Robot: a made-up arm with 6 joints. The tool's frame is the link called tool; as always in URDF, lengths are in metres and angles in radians. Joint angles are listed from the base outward.
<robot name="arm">
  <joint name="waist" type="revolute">
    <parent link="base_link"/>
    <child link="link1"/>
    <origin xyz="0 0 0.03"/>
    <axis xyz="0 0 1"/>
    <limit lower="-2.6" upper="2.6"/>
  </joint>
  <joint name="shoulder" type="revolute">
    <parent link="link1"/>
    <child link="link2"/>
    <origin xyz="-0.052 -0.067 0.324"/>
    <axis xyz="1 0 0"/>
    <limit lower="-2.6" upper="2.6"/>
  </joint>
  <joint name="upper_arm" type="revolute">
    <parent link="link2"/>
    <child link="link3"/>
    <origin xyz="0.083 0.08 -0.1"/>
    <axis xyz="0 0 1"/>
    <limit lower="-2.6" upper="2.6"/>
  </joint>
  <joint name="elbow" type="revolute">
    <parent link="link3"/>
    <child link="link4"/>
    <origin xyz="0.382 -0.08 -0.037"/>
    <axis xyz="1 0 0"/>
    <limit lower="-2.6" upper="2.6"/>
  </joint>
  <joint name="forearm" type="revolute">
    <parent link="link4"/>
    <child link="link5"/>
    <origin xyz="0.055 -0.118 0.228"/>
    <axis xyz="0 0 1"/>
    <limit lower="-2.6" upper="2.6"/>
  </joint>
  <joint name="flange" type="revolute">
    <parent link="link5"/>
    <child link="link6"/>
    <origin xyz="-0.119 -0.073 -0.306"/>
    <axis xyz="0 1 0"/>
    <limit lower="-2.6" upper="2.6"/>
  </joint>
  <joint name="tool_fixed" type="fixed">
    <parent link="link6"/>
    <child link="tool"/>
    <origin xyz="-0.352 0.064 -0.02"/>
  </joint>
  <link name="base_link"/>
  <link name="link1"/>
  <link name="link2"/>
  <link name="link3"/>
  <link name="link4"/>
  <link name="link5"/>
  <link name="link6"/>
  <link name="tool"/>
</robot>
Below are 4 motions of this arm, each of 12 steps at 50 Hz.
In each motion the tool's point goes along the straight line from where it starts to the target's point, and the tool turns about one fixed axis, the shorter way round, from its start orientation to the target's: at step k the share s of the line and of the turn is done. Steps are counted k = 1, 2, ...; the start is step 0. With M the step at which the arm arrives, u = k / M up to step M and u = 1 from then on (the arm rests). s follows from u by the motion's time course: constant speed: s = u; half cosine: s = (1 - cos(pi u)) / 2; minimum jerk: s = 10 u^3 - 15 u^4 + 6 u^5.
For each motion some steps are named. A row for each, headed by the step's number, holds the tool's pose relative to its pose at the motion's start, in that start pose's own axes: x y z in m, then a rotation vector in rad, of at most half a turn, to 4 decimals.
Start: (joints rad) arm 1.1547 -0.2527 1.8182 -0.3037 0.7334 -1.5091
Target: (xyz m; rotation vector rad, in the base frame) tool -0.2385 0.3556 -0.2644 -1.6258 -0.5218 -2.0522
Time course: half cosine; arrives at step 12
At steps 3, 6, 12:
3: 0.0044 0.0027 -0.0166 0.0019 -0.0256 -0.0019
6: 0.0150 0.0091 -0.0566 0.0065 -0.0873 -0.0067
12: 0.0300 0.0181 -0.1132 0.0130 -0.1746 -0.0133

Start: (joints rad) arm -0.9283 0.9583 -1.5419 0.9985 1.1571 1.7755
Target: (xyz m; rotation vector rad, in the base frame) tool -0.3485 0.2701 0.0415 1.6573 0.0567 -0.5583
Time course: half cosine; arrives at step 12
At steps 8, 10, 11, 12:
8: -0.0311 0.0377 -0.0465 0.1209 -0.0630 -0.0618
10: -0.0387 0.0470 -0.0578 0.1504 -0.0784 -0.0769
11: -0.0408 0.0495 -0.0609 0.1585 -0.0826 -0.0810
12: -0.0415 0.0503 -0.0620 0.1612 -0.0840 -0.0824

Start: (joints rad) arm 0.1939 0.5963 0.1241 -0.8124 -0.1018 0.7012
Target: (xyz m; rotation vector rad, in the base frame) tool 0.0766 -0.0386 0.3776 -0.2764 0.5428 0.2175
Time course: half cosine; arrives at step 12
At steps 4, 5, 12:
4: 0.0013 -0.0020 -0.0043 -0.0128 -0.0131 0.0230
5: 0.0020 -0.0029 -0.0063 -0.0190 -0.0194 0.0341
12: 0.0053 -0.0078 -0.0170 -0.0513 -0.0523 0.0920

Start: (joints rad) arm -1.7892 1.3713 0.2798 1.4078 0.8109 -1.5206
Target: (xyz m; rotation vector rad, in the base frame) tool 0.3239 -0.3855 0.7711 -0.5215 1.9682 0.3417
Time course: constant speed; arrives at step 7
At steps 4, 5, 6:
4: -0.0054 0.0086 -0.0240 0.0150 -0.0326 -0.0139
5: -0.0068 0.0108 -0.0300 0.0188 -0.0407 -0.0174
6: -0.0081 0.0129 -0.0360 0.0225 -0.0489 -0.0208

